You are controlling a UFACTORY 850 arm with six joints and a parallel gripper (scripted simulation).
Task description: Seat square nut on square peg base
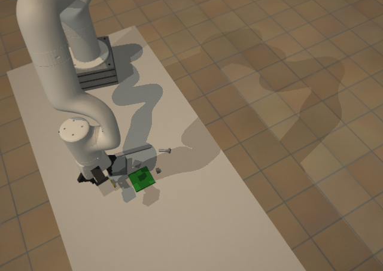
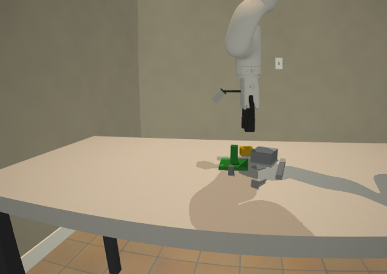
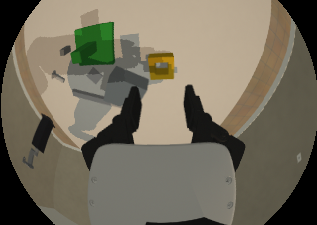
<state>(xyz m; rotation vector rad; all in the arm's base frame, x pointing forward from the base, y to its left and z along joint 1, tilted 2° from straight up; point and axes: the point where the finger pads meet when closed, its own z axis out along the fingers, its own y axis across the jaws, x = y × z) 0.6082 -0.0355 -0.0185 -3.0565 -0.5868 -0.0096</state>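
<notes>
My hand is 60 mm past the flat tile, 130 mm to the right of it and 100 mm above it. From my hand the other things lie so: cube (200 mm to the left, 90 mm below); grey bar (120 mm behind, 120 mm to the left, 100 mm below); grey block (60 mm behind, 50 mm to the left, 80 mm below).
</notes>
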